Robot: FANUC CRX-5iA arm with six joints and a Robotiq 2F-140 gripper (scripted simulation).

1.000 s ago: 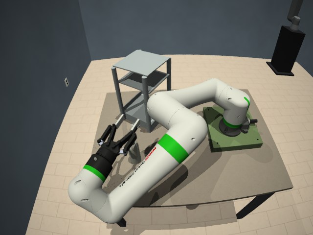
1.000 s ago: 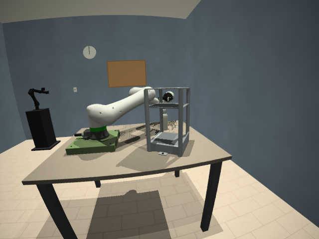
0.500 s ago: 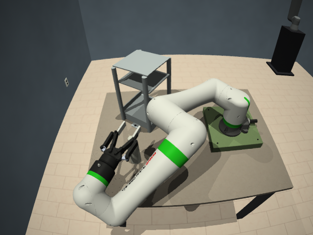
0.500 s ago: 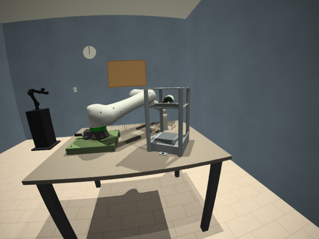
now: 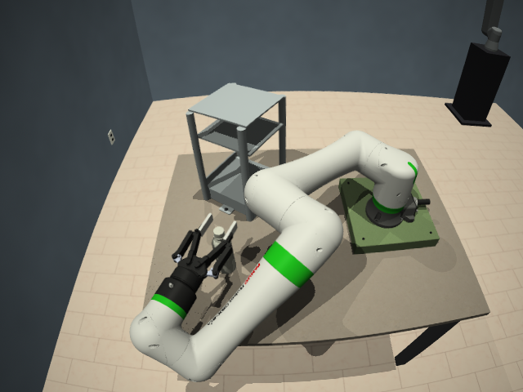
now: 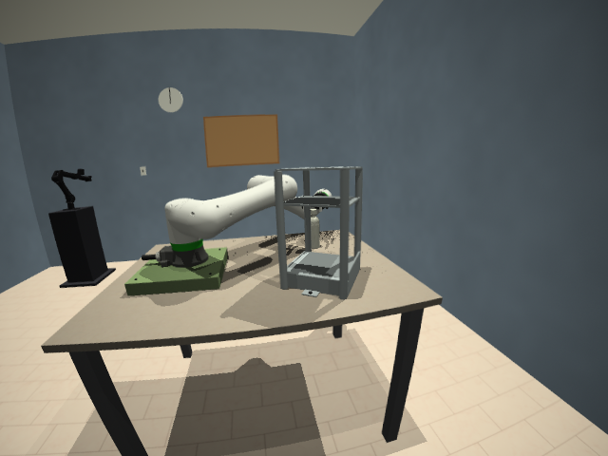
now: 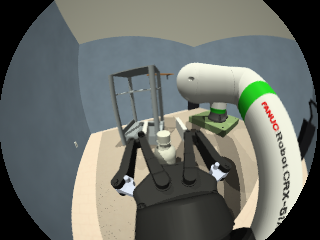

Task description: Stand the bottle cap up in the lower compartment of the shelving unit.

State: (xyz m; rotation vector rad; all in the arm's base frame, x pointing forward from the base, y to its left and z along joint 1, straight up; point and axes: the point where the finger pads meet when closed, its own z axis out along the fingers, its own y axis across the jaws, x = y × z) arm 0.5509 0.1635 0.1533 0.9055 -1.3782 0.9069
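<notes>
Right now my hand is 80 mm above the pale grey bottle. Round my hand: grey shelving unit 50 mm behind, 350 mm to the right.
</notes>
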